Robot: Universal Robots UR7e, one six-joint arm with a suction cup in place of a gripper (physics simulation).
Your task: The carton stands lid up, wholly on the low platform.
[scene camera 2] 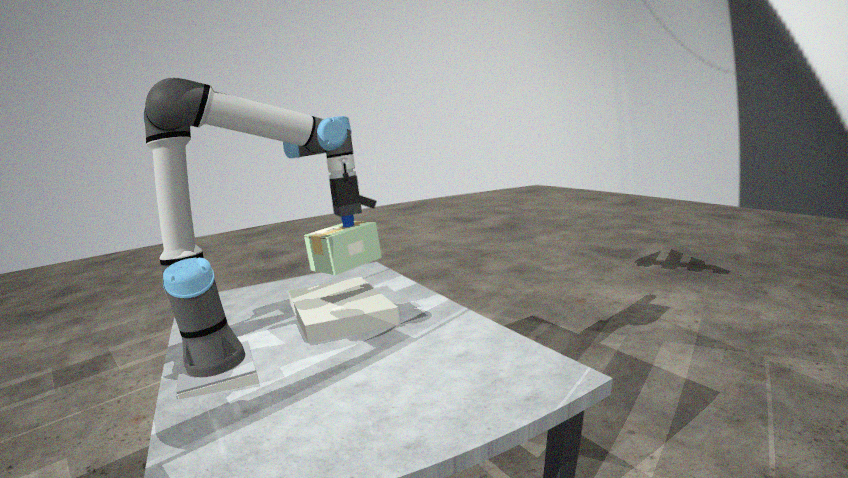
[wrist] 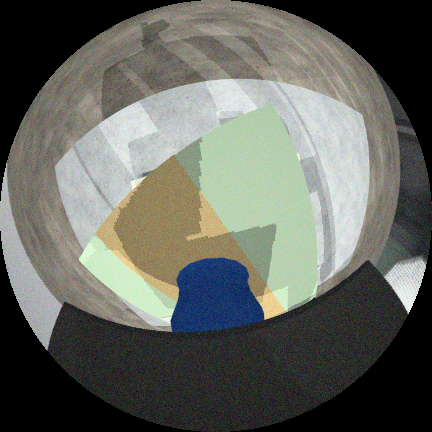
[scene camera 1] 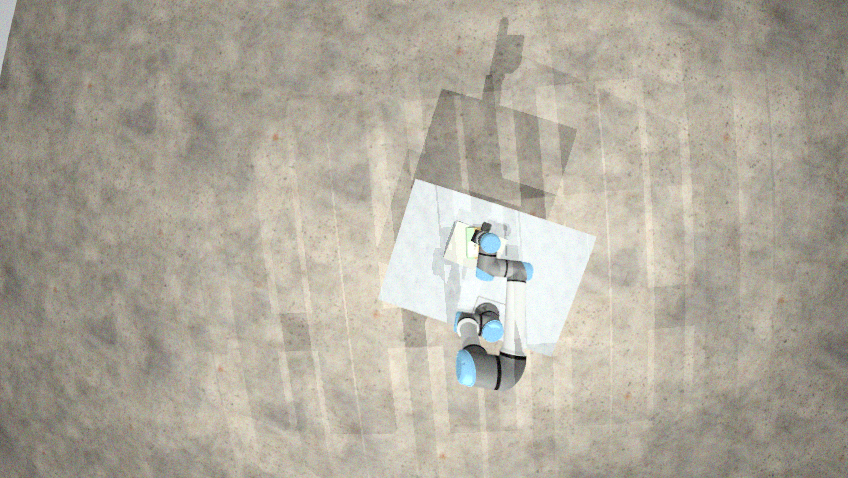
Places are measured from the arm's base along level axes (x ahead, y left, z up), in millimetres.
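Pixels of known places: hand, its tool point: [wrist: 209,262]; arm's base, origin of its link: [scene camera 2: 215,361] [scene camera 1: 486,313].
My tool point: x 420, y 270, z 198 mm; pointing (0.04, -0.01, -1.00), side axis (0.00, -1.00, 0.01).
Note:
For each thing: its middle in the pictures, then the offset to it from my tool point. Level surfaces: height alone.
- light green carton, middle of its body: [wrist: 222,254] [scene camera 2: 342,246] [scene camera 1: 477,242] dx -28, dy -10, dz -39 mm
- low platform, middle of its body: [scene camera 2: 337,306] [scene camera 1: 474,248] dx -71, dy -38, dz -198 mm
- grey-white table, height of its surface: dz -222 mm
The light green carton [scene camera 1: 470,243] [scene camera 2: 356,249] [wrist: 255,175] with orange tape on its top hangs from my suction gripper [scene camera 2: 347,223] [wrist: 215,270]. The blue cup presses on the taped top face. In the scene camera 2 view the carton is in the air above the low platform, with a gap beneath it, lid side up and slightly tilted. The low platform [scene camera 1: 454,246] [scene camera 2: 350,323] is a cream block on the table. In the scene camera 1 view the wrist covers the suction cup, part of the carton and part of the platform. In the wrist view the carton hides most of the platform.
The grey-white table [scene camera 1: 552,279] [scene camera 2: 415,403] [wrist: 340,150] bears the platform and the arm's base [scene camera 2: 213,353]. The table's corner and edges show in the scene camera 2 view. The arm's upper links stand over the near side of the table in the scene camera 1 view.

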